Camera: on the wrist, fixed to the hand. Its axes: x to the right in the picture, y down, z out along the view.
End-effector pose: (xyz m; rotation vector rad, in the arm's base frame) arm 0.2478 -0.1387 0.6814 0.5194 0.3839 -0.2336
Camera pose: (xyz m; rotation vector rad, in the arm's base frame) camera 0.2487 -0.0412 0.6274 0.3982 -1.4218 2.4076
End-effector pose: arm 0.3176 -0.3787 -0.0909 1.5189 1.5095 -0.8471
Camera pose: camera 0.3692 -0.2869 -0.0543 1.1649 -1.6756 0.5821
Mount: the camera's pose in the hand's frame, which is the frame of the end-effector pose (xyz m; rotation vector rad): 0.0114 0.0590 -0.0939 0.0333 0.8374 -3.0158
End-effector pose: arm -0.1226 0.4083 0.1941 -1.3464 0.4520 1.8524
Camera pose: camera -0.1095 0.3121 0.1393 -0.8264 -0.8976 -1.1707
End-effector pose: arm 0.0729 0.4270 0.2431 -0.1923 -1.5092 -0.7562
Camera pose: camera 0.1817 0.4158 0.2645 -2.1354 -0.2526 1.8902
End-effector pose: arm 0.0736 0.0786 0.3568 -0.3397 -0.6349 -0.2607
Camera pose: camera 0.1524 0.0947 0.2796 -1.0508 -0.2627 2.8795
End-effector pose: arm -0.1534 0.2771 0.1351 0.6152 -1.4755 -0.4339
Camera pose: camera -0.0652 0.3268 0.1818 -2.1632 -1.3700 1.7876
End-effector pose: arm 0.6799 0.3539 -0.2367 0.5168 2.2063 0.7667
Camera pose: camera 0.6097 0.3698 -0.1516 -2.7332 0.9085 -0.9283
